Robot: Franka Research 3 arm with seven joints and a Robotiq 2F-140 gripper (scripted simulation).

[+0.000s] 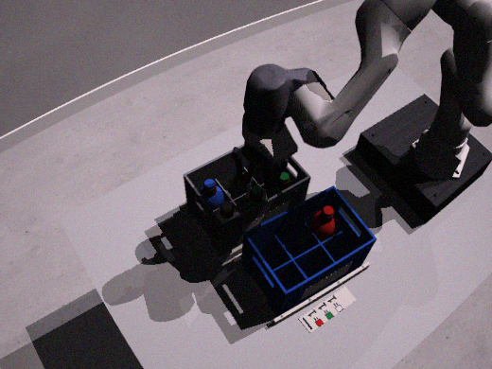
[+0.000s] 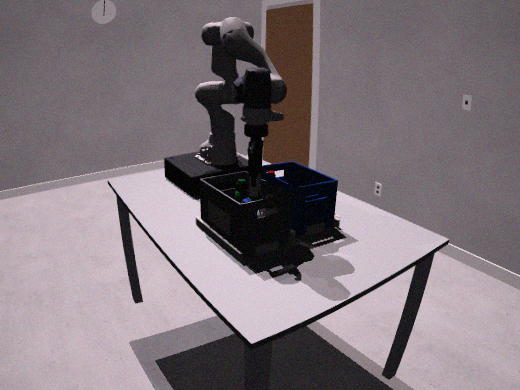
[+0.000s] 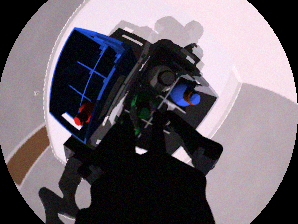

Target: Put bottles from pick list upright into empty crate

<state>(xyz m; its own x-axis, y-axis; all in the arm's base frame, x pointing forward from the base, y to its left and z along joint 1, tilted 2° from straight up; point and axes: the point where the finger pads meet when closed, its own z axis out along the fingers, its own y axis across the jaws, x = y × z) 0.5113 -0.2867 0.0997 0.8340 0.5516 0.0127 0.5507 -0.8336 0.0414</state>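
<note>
Right now the black crate is 90 mm below my hand, 40 mm to the right of it and 10 mm behind it. Round my hand: white-labelled bottle: 80 mm below, 80 mm ahead, 20 mm to the right; then blue-label bottle: 100 mm to the right, 80 mm below, 70 mm ahead; then red-label bottle: 170 mm to the left, 90 mm behind, 80 mm below.
</note>
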